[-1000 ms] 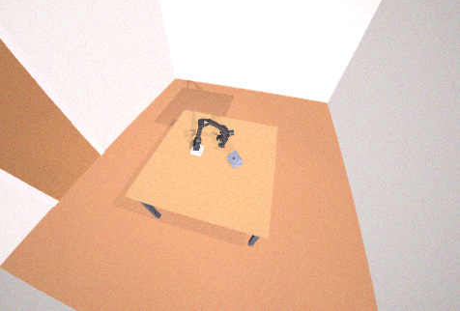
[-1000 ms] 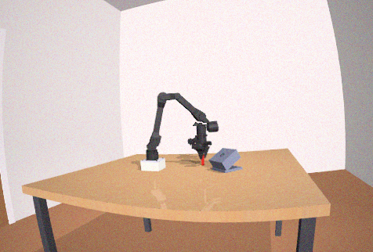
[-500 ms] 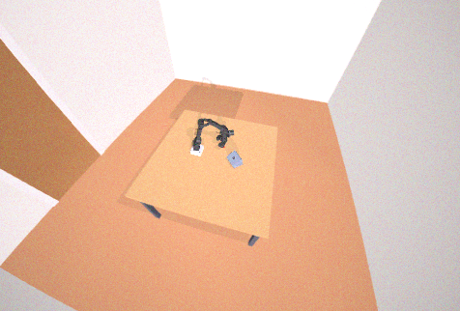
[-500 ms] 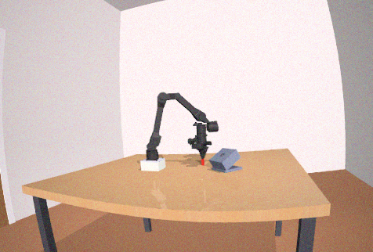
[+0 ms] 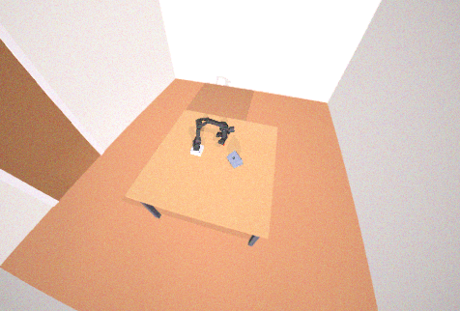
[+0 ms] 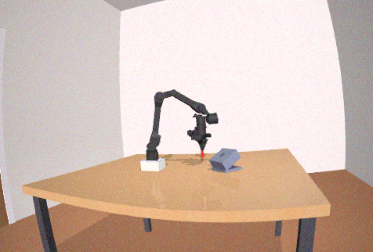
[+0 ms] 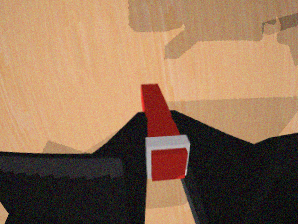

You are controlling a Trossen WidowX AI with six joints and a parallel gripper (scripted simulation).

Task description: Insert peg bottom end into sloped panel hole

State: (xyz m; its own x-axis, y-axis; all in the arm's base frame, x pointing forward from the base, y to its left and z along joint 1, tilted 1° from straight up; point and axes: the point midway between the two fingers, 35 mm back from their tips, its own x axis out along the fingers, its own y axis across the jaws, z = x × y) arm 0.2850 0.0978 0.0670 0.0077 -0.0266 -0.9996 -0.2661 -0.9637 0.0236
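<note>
Now: the grey sloped panel 14 cm ahead of my gripper tip, 18 cm to the right of it and 3 cm below it. From my gripper tip the other things lie so: red square peg (2 cm above).
</note>
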